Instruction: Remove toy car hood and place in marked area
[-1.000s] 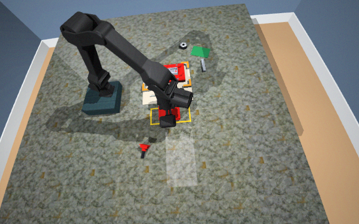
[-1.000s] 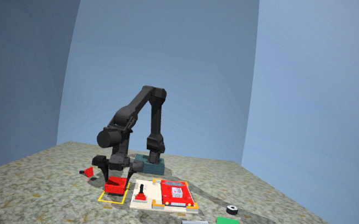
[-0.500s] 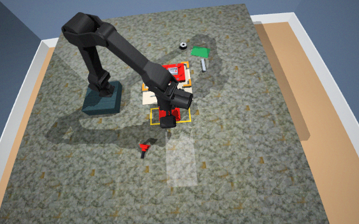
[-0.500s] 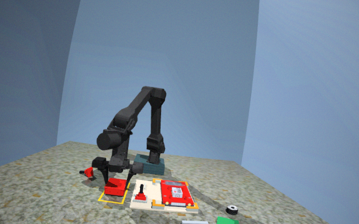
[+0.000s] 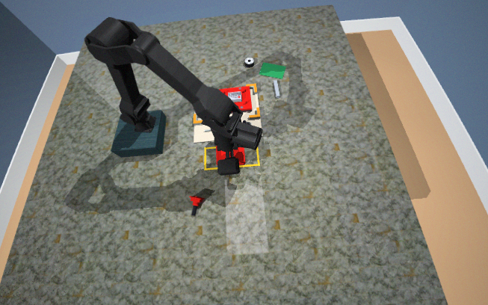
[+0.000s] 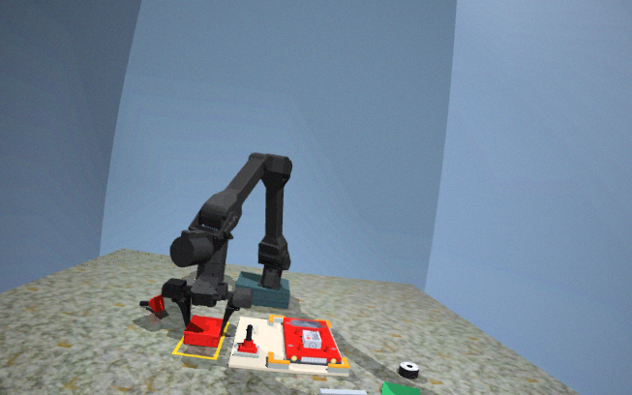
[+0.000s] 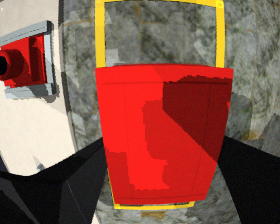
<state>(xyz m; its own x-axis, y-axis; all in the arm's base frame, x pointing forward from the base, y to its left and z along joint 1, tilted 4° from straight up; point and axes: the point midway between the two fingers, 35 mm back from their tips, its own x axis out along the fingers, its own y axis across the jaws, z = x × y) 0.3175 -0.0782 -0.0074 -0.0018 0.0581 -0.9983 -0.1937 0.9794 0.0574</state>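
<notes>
My gripper tip is right at the red hood. From my gripper tip the other things lie so: black wheel 440 mm to the left, 20 mm ahead; then grey bar 300 mm to the left, 140 mm ahead, 10 mm below; then green block 400 mm to the left, 120 mm ahead, 10 mm below.
</notes>
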